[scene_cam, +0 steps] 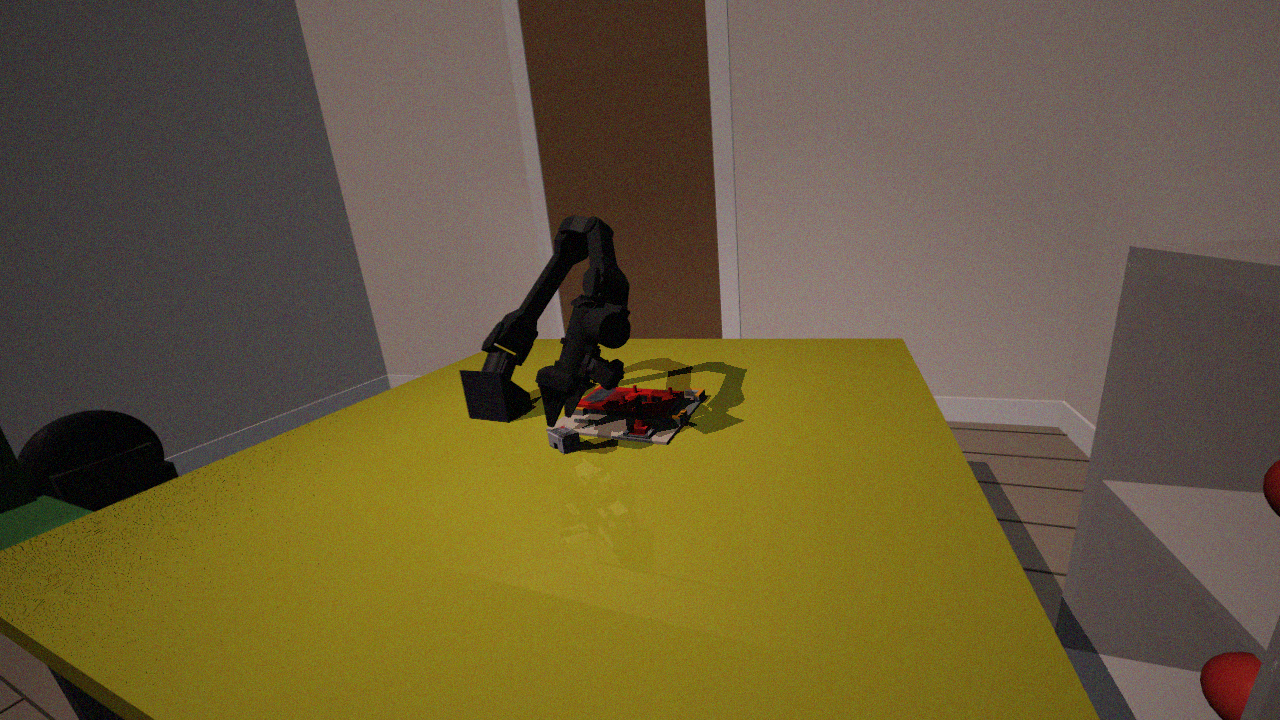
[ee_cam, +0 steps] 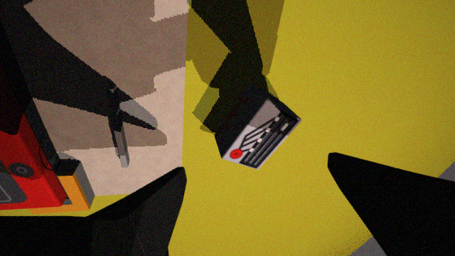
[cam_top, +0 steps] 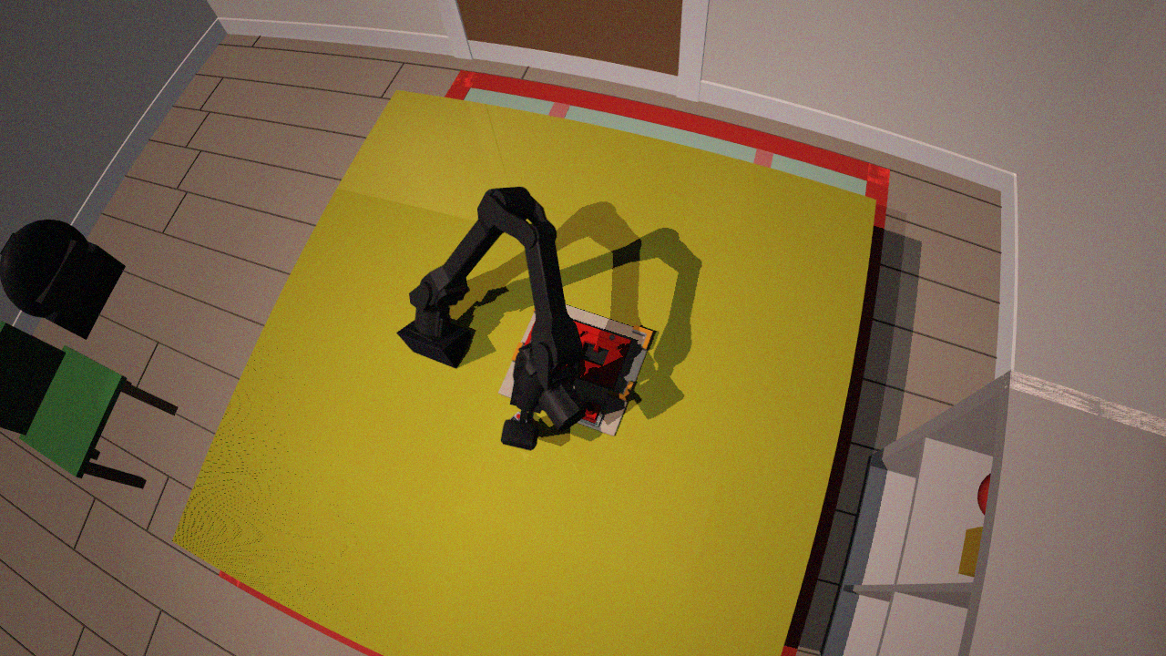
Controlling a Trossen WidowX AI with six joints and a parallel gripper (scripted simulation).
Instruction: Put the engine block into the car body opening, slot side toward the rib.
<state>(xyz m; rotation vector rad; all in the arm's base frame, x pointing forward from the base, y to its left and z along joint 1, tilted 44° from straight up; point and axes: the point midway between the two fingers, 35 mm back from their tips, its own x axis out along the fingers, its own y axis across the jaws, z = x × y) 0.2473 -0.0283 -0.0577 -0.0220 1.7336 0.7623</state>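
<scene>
Right now the engine block is 30 mm below my gripper tip, 10 mm to the right of it and 10 mm ahead of it. Also, from my gripper tip: beige base plate (180 mm to the left, 50 mm ahead, 30 mm below).
</scene>
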